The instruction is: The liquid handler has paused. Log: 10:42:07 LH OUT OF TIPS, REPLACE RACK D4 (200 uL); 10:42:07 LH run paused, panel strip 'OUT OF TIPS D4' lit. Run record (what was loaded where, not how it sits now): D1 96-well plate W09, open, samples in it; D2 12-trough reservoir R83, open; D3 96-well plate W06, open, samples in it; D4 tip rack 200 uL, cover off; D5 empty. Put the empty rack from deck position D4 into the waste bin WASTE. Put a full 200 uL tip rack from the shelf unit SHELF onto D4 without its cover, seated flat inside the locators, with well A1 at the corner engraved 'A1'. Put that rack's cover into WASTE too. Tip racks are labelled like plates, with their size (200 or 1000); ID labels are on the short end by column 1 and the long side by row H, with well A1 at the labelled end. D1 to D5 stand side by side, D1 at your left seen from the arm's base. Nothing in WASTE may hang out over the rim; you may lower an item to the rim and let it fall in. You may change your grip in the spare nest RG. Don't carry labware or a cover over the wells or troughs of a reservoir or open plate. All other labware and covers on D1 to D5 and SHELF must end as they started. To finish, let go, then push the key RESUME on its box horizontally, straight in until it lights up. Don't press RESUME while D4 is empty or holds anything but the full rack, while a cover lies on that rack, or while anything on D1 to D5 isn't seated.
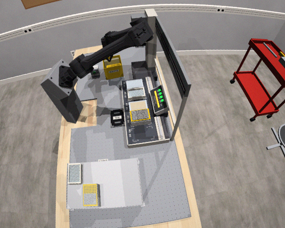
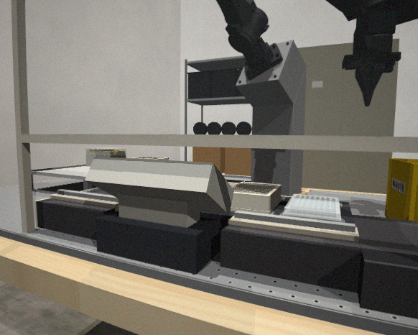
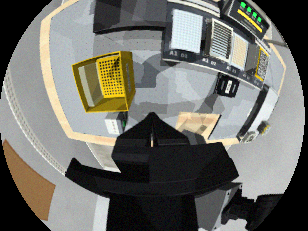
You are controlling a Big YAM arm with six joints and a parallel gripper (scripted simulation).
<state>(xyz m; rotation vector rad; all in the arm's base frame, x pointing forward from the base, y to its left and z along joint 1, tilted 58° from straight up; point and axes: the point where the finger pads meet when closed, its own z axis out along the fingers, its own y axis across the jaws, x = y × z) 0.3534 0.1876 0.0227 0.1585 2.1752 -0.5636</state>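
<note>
The resume box lies 80 mm behind my hand, 180 mm to the left of it and 190 mm below it. Also, from my hand: clear cover (90 mm ahead, 170 mm to the left, 190 mm below); then clear plate (100 mm ahead, 160 mm to the right, 200 mm below); then yellow waste bin (70 mm ahead, 120 mm to the left, 210 mm below).
</note>
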